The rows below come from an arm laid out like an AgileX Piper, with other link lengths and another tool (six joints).
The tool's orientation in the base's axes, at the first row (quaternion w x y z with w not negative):
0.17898, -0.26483, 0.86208, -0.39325
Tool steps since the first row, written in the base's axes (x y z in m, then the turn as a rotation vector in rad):
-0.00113, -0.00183, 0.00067, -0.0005, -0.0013, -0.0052
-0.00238, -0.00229, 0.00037, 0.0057, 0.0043, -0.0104
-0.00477, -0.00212, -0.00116, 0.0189, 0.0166, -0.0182
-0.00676, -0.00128, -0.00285, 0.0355, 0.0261, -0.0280
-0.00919, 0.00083, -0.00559, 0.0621, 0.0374, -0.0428
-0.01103, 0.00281, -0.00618, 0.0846, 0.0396, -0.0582
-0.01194, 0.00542, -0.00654, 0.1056, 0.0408, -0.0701
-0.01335, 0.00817, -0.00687, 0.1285, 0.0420, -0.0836
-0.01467, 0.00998, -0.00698, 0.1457, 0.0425, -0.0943
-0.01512, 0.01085, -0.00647, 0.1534, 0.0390, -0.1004
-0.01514, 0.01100, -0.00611, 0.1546, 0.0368, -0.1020
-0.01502, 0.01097, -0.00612, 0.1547, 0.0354, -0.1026
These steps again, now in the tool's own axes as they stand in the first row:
0.00193, -0.00117, 0.00006, 0.0017, 0.0035, 0.0038
0.00322, -0.00079, -0.00013, -0.0061, 0.0086, 0.0070
0.00518, 0.00124, -0.00050, -0.0231, 0.0172, 0.0115
0.00643, 0.00363, -0.00096, -0.0410, 0.0248, 0.0207
0.00738, 0.00768, -0.00173, -0.0675, 0.0340, 0.0371
0.00772, 0.00981, -0.00347, -0.0851, 0.0401, 0.0571
0.00692, 0.01181, -0.00523, -0.1014, 0.0433, 0.0747
0.00643, 0.01402, -0.00736, -0.1189, 0.0471, 0.0943
0.00641, 0.01552, -0.00903, -0.1319, 0.0503, 0.1096
0.00620, 0.01575, -0.01009, -0.1353, 0.0506, 0.1195
0.00609, 0.01556, -0.01041, -0.1348, 0.0503, 0.1224
0.00601, 0.01551, -0.01033, -0.1339, 0.0499, 0.1236

